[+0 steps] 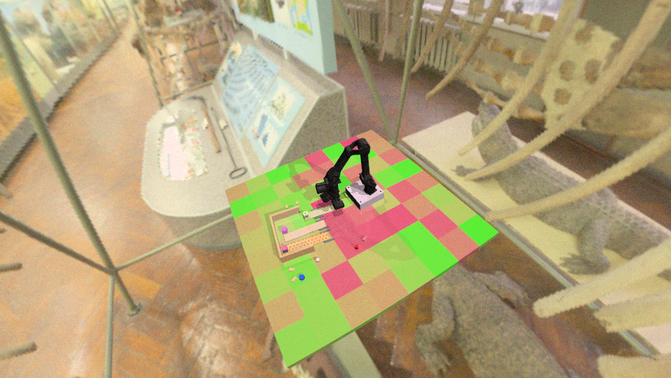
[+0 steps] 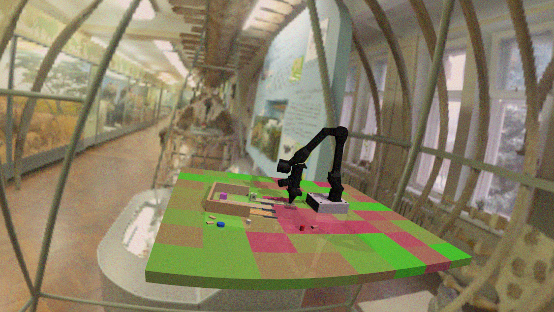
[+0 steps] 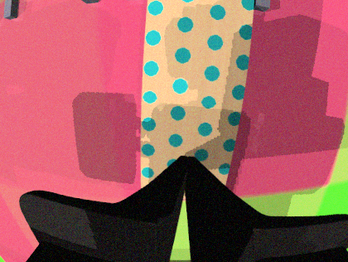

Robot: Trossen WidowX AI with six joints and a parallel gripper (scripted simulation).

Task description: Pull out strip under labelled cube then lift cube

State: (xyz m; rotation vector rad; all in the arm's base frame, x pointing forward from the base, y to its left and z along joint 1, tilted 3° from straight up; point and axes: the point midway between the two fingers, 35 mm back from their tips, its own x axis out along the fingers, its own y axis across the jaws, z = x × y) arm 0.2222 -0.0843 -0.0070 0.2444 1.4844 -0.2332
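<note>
Now: gripper tip 19 cm short of the labelled cube, 6 cm to the left of it and 2 cm below it. The rest, counted from my gripper tip: blue disc 43 cm ahead, 27 cm to the left; red cylinder 32 cm to the left, 10 cm ahead, 1 cm above; blue-speckled strip 25 cm ahead, 3 cm to the left.
</note>
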